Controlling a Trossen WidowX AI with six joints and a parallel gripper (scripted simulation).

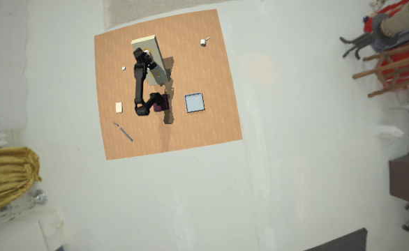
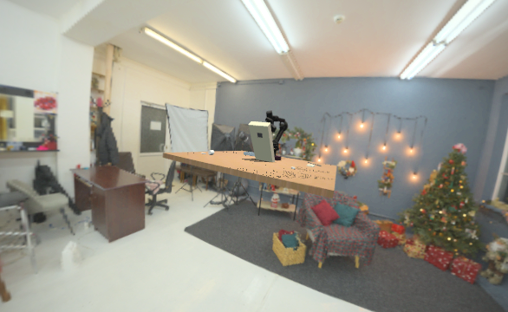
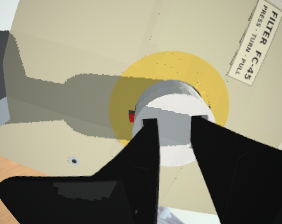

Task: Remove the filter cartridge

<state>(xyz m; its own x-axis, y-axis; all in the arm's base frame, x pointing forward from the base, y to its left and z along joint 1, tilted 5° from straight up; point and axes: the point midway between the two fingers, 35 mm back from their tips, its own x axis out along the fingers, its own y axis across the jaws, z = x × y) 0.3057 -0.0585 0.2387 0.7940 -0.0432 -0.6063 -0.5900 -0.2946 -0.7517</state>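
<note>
My gripper tip is now 90 mm above the service panel and 20 mm past it. Round my gripper tip: cream block 450 mm to the left, 270 mm below, 250 mm behind; round filter cartridge 10 mm below, 10 mm ahead; pale blue tray 430 mm behind, 260 mm below, 230 mm to the right.
</note>
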